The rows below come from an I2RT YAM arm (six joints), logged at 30 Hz.
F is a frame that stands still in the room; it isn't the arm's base.
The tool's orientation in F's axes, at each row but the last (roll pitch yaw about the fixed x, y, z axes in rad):
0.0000 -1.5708 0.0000
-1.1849 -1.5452 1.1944
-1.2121 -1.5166 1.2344
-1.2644 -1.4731 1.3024
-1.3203 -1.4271 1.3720
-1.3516 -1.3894 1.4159
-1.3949 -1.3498 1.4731
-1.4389 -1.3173 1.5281
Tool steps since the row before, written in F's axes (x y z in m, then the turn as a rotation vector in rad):
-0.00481 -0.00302 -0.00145 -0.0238 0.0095 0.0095
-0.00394 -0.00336 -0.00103 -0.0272 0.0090 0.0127
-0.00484 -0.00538 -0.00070 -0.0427 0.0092 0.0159
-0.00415 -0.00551 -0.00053 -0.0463 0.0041 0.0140
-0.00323 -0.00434 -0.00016 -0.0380 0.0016 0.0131
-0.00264 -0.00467 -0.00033 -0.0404 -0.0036 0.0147
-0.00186 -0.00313 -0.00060 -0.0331 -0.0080 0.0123
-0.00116 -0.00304 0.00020 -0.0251 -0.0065 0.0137
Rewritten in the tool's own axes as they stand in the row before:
-0.00145 -0.00302 0.00481 0.0095 0.0095 0.0238
-0.00115 -0.00330 0.00396 0.0127 0.0090 0.0272
-0.00106 -0.00523 0.00494 0.0156 0.0094 0.0428
-0.00115 -0.00527 0.00433 0.0131 0.0046 0.0465
-0.00086 -0.00410 0.00343 0.0121 0.0018 0.0383
-0.00123 -0.00435 0.00290 0.0127 -0.0034 0.0411
-0.00131 -0.00277 0.00206 0.0095 -0.0078 0.0340
-0.00058 -0.00288 0.00142 0.0114 -0.0074 0.0260

